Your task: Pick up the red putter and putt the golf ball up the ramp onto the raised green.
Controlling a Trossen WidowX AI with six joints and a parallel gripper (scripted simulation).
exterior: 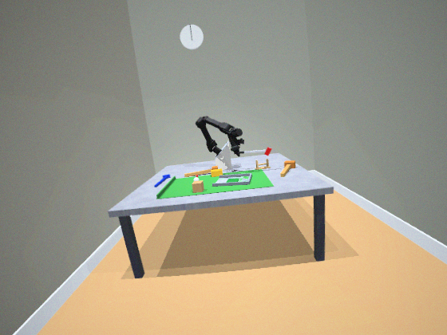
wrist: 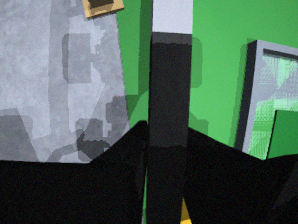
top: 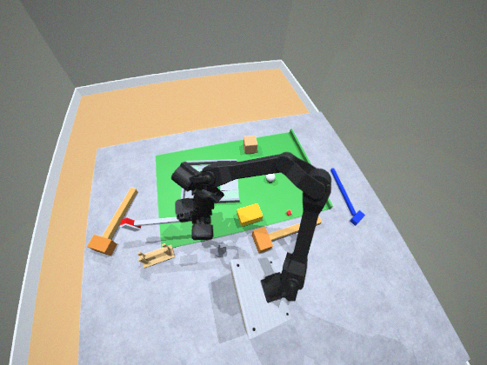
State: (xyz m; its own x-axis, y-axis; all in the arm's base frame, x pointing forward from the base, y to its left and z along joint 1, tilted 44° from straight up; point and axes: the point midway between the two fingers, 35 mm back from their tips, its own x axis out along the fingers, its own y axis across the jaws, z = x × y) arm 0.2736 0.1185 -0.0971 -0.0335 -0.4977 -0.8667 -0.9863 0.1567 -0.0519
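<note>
My gripper tip is 10 mm past the small red cube, 360 mm to the left of it and 120 mm above it. Round my gripper tip: yellow block (20 mm ahead, 200 mm to the right, 110 mm below); then wooden stand (50 mm behind, 190 mm to the left, 100 mm below); then red putter (20 mm ahead, 110 mm to the left, 20 mm above).
</note>
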